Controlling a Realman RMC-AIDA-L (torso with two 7-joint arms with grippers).
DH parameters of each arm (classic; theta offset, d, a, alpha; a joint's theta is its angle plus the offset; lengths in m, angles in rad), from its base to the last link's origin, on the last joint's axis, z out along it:
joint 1: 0 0.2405 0 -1.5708
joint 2: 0 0 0 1.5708
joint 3: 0 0.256 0 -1.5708
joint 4: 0 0 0 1.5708
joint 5: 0 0.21 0 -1.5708
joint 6: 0 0 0 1.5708
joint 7: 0 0.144 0 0
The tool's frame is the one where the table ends.
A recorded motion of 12 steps. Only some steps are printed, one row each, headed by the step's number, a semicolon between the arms.
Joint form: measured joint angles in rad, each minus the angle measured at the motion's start. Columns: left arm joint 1, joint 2, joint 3, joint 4, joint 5, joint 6, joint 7; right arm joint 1, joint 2, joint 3, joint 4, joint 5, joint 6, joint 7.
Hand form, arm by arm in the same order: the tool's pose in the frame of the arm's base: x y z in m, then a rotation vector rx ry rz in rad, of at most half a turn. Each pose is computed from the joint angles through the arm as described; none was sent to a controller.
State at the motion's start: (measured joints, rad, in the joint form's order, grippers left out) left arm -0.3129 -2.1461 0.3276 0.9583 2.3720 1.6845 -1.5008; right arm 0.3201 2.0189 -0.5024 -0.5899 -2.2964 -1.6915 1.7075
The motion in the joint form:
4: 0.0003 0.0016 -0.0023 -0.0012 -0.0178 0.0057 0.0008; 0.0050 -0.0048 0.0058 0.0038 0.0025 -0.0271 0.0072
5: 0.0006 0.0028 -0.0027 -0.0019 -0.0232 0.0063 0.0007; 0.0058 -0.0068 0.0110 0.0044 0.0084 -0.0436 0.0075
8: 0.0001 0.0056 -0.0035 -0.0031 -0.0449 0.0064 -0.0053; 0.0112 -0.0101 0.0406 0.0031 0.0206 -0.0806 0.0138
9: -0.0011 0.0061 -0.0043 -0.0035 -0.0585 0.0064 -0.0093; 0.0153 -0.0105 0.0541 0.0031 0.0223 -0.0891 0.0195
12: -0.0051 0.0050 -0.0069 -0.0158 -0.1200 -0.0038 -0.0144; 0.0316 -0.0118 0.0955 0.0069 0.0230 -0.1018 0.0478
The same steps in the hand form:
4: -0.3520 0.2481 0.0485 -2.4707 -1.0278 -0.4250; 0.3531 0.2311 0.0155 -2.5614 1.5273 0.5906
5: -0.3517 0.2484 0.0493 -2.4678 -1.0254 -0.4307; 0.3511 0.2309 0.0172 -2.5669 1.5257 0.6131
8: -0.3503 0.2506 0.0517 -2.4543 -1.0204 -0.4550; 0.3465 0.2323 0.0227 -2.5622 1.5219 0.6784
9: -0.3489 0.2522 0.0528 -2.4461 -1.0169 -0.4717; 0.3450 0.2337 0.0244 -2.5553 1.5240 0.6992
12: -0.3437 0.2588 0.0550 -2.4081 -0.9975 -0.5465; 0.3413 0.2395 0.0285 -2.5227 1.5456 0.7523

